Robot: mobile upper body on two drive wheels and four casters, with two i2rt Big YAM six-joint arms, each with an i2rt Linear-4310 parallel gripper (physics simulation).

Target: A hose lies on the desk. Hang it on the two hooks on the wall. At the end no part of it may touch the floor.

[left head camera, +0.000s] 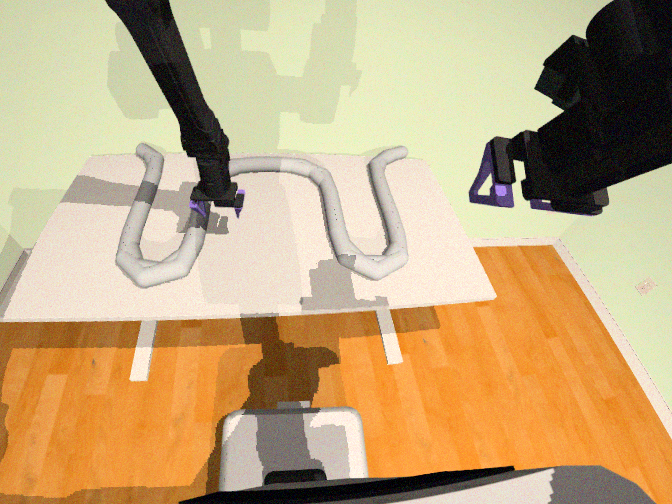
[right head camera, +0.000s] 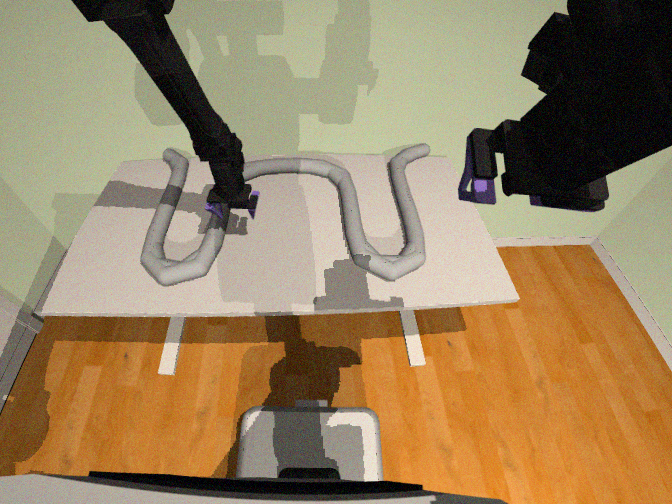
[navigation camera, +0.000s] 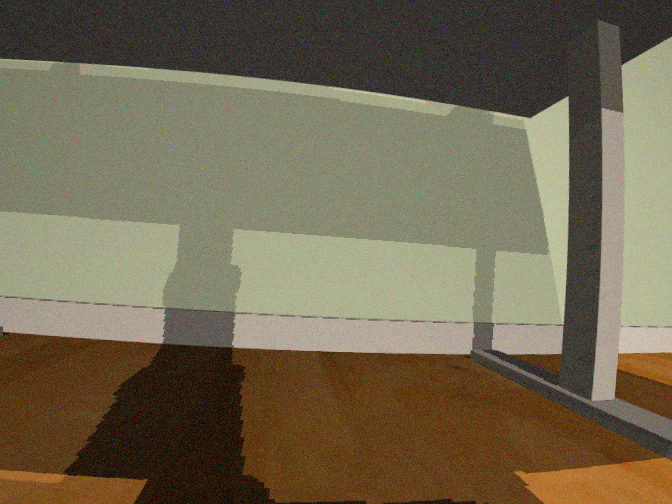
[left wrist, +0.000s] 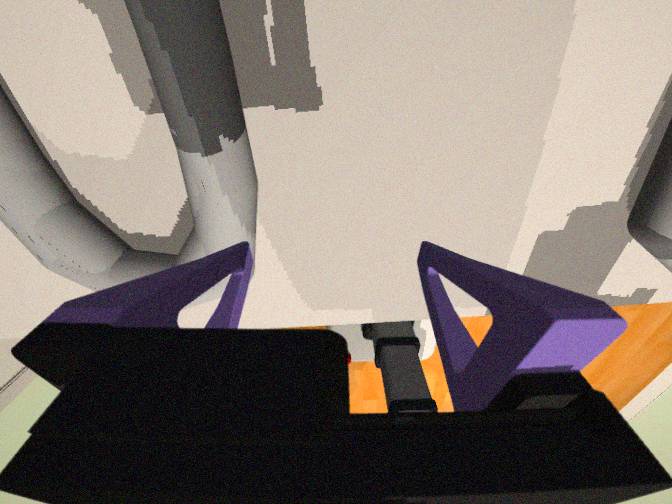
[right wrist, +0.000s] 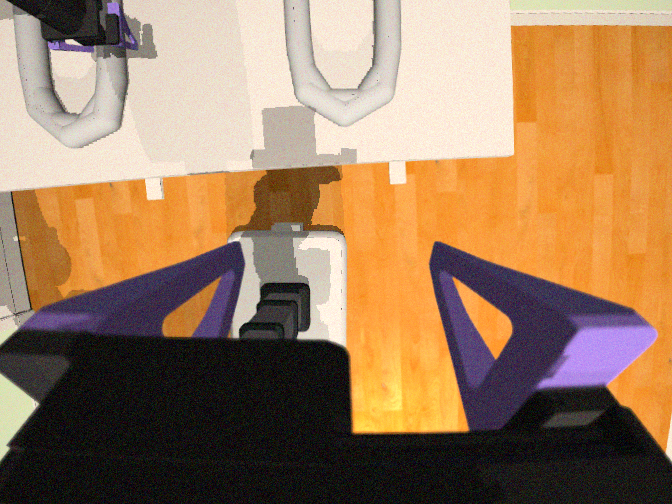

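Observation:
A long grey hose (left head camera: 325, 200) lies in a wavy line on the white desk (left head camera: 249, 254), with two U-bends toward the front edge; it also shows in the right head view (right head camera: 347, 206) and the right wrist view (right wrist: 341, 81). My left gripper (left head camera: 217, 206) is open and empty just above the desk, its left finger right beside the hose's left loop (left wrist: 217, 179), with bare desk between the fingers. My right gripper (left head camera: 496, 181) is open and empty, held high in the air to the right of the desk. No hooks are in view.
Pale green walls stand behind and to the right of the desk. My own base (left head camera: 293, 450) stands on the wooden floor in front of the desk. A desk leg (navigation camera: 591, 260) and its floor rail show in the navigation view.

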